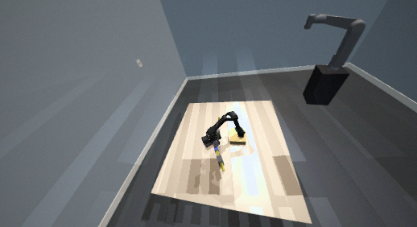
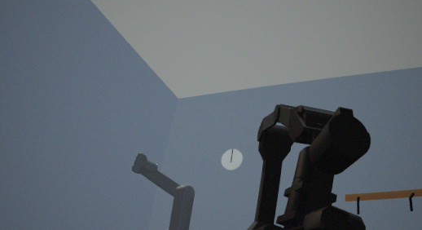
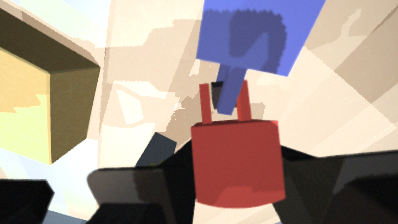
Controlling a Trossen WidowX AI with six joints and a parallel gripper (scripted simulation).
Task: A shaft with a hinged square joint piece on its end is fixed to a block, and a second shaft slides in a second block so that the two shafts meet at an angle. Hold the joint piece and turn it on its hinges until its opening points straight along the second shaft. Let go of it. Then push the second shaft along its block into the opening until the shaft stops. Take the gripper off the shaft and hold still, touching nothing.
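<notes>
My gripper tip is 20 mm past the red joint piece, 10 mm to the right of it and 30 mm below it.
</notes>
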